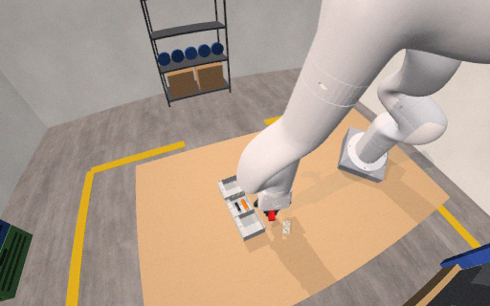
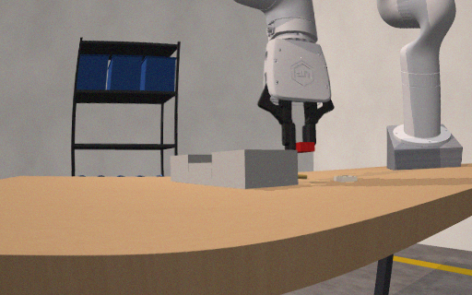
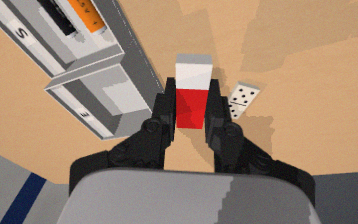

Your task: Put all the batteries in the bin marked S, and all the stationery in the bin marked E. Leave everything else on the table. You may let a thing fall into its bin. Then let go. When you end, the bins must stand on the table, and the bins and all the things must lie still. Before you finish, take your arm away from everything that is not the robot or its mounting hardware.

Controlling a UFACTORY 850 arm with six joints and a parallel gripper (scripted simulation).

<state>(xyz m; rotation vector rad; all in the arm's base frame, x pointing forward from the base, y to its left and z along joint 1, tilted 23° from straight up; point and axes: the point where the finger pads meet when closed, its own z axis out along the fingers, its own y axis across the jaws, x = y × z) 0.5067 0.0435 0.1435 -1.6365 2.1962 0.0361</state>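
My hand is 90 mm short of the bin, 70 mm to the left of it and 40 mm above it. Also, from my hand: brass bolt (50 mm behind, 80 mm to the right, 60 mm below); eraser (10 mm to the right, 20 mm below); white domino (40 mm behind, 60 mm to the left, 60 mm below).
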